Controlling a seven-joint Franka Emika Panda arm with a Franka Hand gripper.
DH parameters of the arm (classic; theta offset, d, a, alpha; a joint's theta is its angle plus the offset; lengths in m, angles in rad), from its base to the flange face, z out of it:
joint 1: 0 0.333 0 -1.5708
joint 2: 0 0 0 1.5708
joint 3: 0 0.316 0.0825 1.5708
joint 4: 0 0 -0.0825 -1.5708
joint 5: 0 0.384 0 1.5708
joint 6: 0 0 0.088 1.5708
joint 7: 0 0.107 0 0
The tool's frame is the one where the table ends.
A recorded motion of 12 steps. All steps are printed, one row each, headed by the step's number.
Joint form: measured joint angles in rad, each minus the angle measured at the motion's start. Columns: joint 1, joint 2, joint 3, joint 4, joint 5, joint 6, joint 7.
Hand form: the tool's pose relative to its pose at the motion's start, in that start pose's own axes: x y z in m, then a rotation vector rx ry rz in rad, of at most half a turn. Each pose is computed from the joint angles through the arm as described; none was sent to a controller.
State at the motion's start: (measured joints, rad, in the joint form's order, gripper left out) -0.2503 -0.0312 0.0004 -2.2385 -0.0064 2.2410 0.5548
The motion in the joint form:
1: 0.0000 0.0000 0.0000 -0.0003 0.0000 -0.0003 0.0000
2: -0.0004 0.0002 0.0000 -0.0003 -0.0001 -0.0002 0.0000
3: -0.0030 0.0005 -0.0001 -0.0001 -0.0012 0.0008 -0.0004
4: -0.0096 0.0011 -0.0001 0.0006 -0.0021 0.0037 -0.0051
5: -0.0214 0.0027 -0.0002 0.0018 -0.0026 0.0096 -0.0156
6: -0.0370 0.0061 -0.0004 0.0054 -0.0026 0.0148 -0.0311
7: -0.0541 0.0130 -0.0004 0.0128 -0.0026 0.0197 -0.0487
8: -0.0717 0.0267 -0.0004 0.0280 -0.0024 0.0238 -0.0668
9: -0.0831 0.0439 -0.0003 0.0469 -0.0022 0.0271 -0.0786
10: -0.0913 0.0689 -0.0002 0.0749 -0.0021 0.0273 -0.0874
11: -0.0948 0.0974 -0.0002 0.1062 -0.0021 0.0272 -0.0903
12: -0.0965 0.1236 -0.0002 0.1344 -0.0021 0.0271 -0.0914
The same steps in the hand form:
1: -0.0001 0.0001 0.0002 -0.0003 -0.0005 0.0000
2: 0.0000 0.0002 0.0003 -0.0004 -0.0005 0.0003
3: 0.0009 0.0014 0.0002 -0.0008 0.0007 0.0019
4: 0.0032 0.0041 0.0000 0.0000 0.0037 0.0033
5: 0.0072 0.0089 -0.0002 0.0020 0.0088 0.0044
6: 0.0128 0.0153 -0.0004 0.0041 0.0137 0.0046
7: 0.0196 0.0218 -0.0004 0.0059 0.0187 0.0041
8: 0.0286 0.0276 -0.0002 0.0078 0.0240 0.0037
9: 0.0368 0.0302 0.0004 0.0096 0.0286 0.0033
10: 0.0465 0.0302 0.0016 0.0106 0.0316 0.0027
11: 0.0559 0.0278 0.0034 0.0115 0.0341 0.0033
12: 0.0640 0.0249 0.0056 0.0123 0.0358 0.0039

